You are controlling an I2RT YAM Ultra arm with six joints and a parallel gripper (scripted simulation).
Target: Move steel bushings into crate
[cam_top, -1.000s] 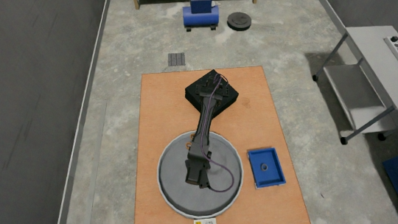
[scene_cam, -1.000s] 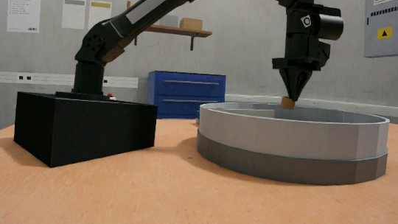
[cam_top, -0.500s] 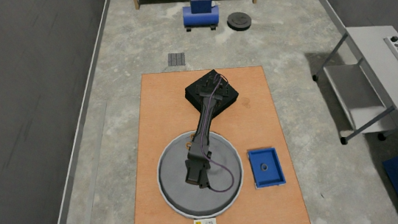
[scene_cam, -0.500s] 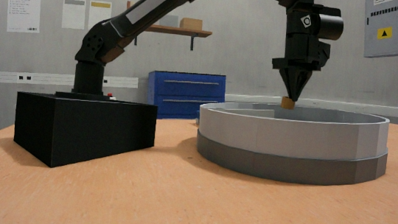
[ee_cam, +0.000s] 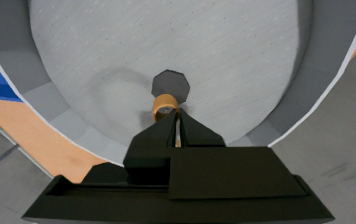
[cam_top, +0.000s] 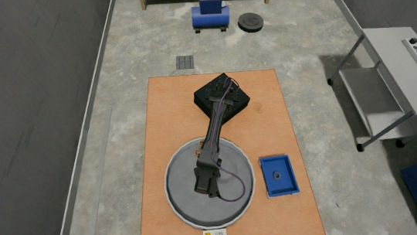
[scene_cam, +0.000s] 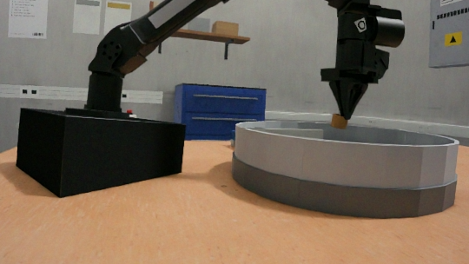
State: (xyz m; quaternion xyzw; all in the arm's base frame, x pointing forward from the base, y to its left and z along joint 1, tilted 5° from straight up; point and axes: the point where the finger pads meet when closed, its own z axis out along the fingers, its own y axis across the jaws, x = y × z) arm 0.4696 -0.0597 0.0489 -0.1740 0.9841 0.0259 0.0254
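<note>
Right now my hand is 10 mm past the grey turntable, 10 mm to the right of it and 80 mm above it. The rest, counted from my hand: blue crate (50 mm behind, 350 mm to the left, 100 mm below).
</note>
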